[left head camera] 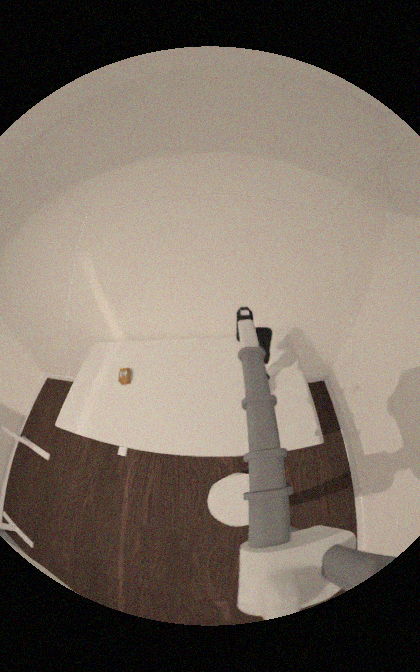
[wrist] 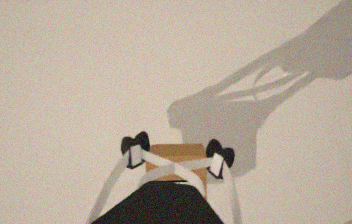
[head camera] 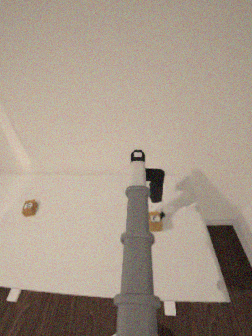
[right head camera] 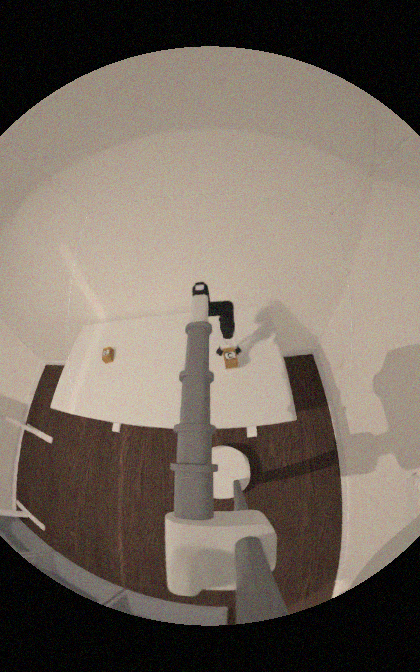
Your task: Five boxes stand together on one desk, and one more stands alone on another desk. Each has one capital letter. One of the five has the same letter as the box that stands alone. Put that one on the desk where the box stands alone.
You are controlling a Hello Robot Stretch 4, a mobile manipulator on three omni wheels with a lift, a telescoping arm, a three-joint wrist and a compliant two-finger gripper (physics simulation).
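Frame: origin at the robot's base, x ahead, y left, z up, level; metres.
Where they show: gripper, fingertip midpoint: (wrist: 178,147) (right head camera: 228,353); robot's base, origin of the base link: (right head camera: 221,470).
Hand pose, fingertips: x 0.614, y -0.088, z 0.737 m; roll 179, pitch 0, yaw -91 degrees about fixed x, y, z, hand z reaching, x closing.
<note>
Things, the pixels of their top centre, and the offset from my fingertips. Level surfaces: height alone.
- orange-brown box, middle of its top: (wrist: 176,199) (right head camera: 229,354) (head camera: 155,218) dz +0.050, dx -0.041, dy -0.004 m
- white desk, its level: dz -0.045 m
- lone box, middle of its top: (right head camera: 105,352) (head camera: 28,205) dz +0.005, dx +0.051, dy +0.767 m
My gripper (right head camera: 229,351) (wrist: 178,147) is shut on an orange-brown box (head camera: 156,224) (right head camera: 230,362) (wrist: 176,149), one finger on each side. The box's white label shows a letter like C or G in the right head view. It is over the right part of the white desk (head camera: 75,255) (left head camera: 175,410) (right head camera: 140,390) (wrist: 70,70); its shadow falls close beside it in the wrist view. The lone box (head camera: 30,207) (left head camera: 125,376) (right head camera: 108,355) stands on the left part of this desk, its letter too blurred to read for sure. The group of boxes does not show.
The grey telescoping arm (head camera: 137,265) (left head camera: 266,430) (right head camera: 195,400) reaches over the desk's front edge. Walls stand behind and to the right. A round white seat or disc (left head camera: 230,500) (right head camera: 231,472) is in front of the desk. White bars (left head camera: 34,446) (right head camera: 37,432) show at far left.
</note>
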